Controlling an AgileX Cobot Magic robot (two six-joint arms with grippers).
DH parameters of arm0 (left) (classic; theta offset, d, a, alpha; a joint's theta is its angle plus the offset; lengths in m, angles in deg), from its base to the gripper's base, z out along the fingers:
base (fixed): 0 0 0 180
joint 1: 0 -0.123 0 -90
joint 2: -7.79 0 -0.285 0
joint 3: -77.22 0 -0.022 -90
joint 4: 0 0.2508 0 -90
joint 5: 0 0 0.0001 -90
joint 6: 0 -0.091 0 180
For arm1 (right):
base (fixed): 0 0 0 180
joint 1: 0 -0.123 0 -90
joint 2: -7.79 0 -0.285 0
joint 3: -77.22 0 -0.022 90
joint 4: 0 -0.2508 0 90
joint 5: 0 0 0.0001 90
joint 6: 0 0.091 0 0
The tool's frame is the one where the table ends.
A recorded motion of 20 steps. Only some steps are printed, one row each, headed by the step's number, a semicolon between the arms.
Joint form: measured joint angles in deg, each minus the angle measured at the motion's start. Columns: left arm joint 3, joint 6, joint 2, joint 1, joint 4, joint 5; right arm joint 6, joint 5, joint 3, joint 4, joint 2, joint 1.
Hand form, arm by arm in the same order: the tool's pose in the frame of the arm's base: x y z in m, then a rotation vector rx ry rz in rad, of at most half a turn. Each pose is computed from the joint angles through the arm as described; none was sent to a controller.
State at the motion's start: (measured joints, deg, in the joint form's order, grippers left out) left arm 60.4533 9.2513 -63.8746 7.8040 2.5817 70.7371; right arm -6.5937 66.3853 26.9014 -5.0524 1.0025 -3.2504
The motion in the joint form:
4: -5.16 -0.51 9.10 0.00 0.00 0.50; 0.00 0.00 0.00 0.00 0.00 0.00
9: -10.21 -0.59 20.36 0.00 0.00 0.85; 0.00 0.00 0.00 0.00 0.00 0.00
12: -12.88 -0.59 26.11 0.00 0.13 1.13; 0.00 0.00 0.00 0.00 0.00 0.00
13: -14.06 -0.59 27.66 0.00 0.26 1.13; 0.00 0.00 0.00 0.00 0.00 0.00
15: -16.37 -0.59 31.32 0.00 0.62 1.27; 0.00 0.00 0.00 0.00 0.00 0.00
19: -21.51 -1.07 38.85 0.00 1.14 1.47; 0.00 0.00 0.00 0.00 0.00 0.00
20: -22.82 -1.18 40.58 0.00 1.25 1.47; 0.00 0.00 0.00 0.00 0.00 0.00
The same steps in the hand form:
4: 0.1526 -0.0170 0.3390 -0.0150 2.7158 -0.0225; -0.0091 0.0068 0.2613 -0.1934 2.1440 0.0737
9: 0.1080 -0.0109 0.3392 -0.0160 2.6143 -0.0405; -0.0091 0.0068 0.2613 -0.1934 2.1440 0.0737
12: 0.0864 -0.0077 0.3355 -0.0174 2.5656 -0.0459; -0.0091 0.0068 0.2613 -0.1934 2.1440 0.0737
13: 0.0810 -0.0068 0.3318 -0.0174 2.5589 -0.0440; -0.0091 0.0068 0.2613 -0.1934 2.1440 0.0737
15: 0.0684 -0.0045 0.3250 -0.0180 2.5371 -0.0394; -0.0091 0.0068 0.2613 -0.1934 2.1440 0.0737
19: 0.0452 -0.0005 0.3067 -0.0091 2.4981 -0.0305; -0.0091 0.0068 0.2613 -0.1934 2.1440 0.0737
20: 0.0405 0.0003 0.3015 -0.0070 2.4906 -0.0285; -0.0091 0.0068 0.2613 -0.1934 2.1440 0.0737

